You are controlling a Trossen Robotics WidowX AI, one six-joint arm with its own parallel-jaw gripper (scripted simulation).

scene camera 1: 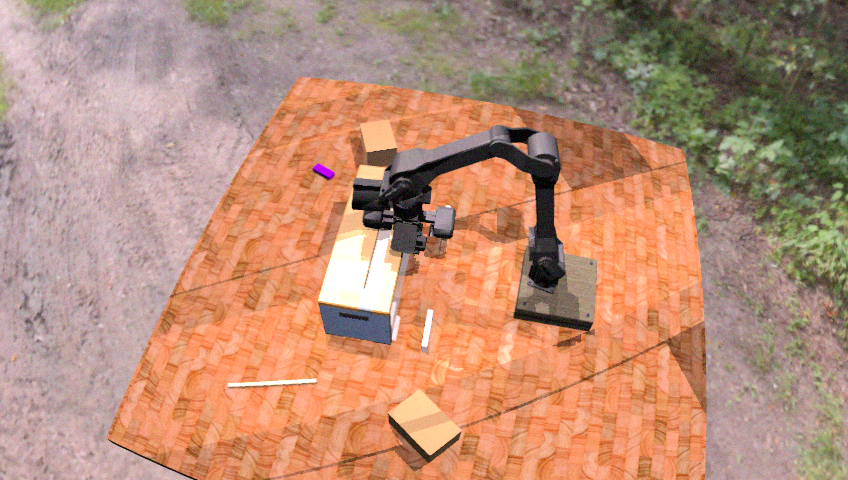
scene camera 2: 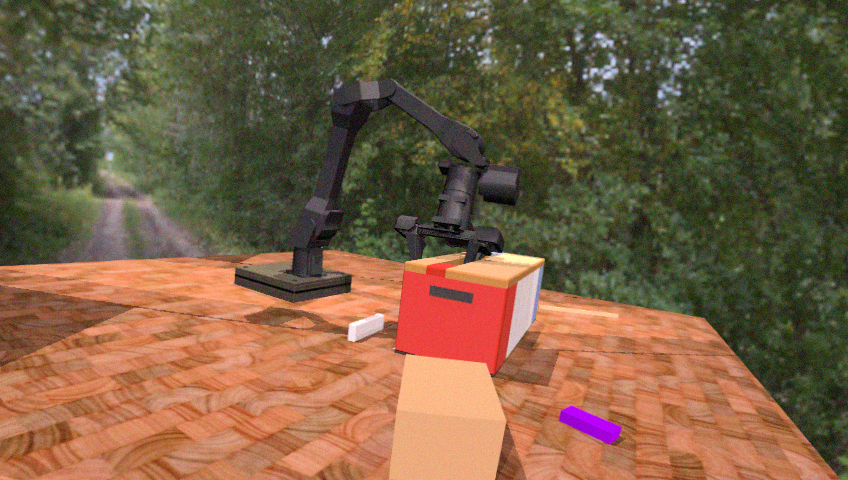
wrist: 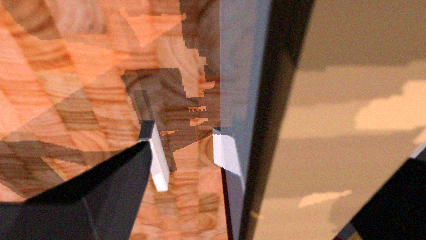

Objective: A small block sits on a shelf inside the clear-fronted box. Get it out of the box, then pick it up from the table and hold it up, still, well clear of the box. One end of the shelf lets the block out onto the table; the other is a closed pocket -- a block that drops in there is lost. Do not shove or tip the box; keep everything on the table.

Labels:
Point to a flat tan box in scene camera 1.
At 379, 144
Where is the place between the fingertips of the gripper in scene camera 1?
410, 231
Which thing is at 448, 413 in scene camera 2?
A flat tan box.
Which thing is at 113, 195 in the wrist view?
The gripper.

